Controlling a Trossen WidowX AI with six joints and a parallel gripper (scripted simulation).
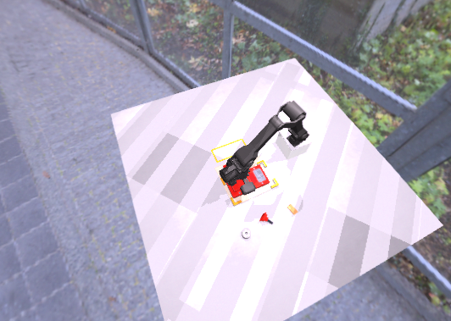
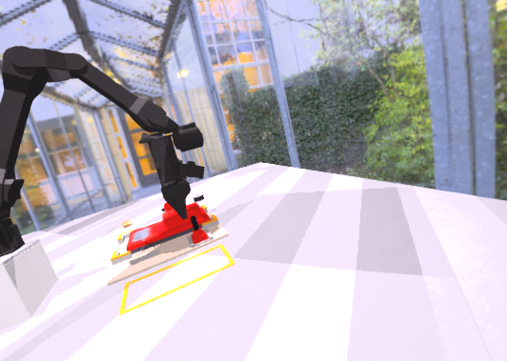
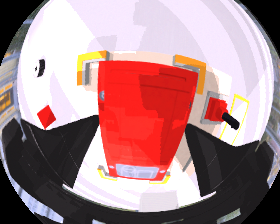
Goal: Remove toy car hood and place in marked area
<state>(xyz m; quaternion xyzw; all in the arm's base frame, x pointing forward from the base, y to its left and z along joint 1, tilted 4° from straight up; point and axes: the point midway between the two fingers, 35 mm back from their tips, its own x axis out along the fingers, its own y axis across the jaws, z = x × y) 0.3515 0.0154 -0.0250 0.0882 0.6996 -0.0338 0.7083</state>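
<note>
My gripper tip is now right at the red hood.
</note>
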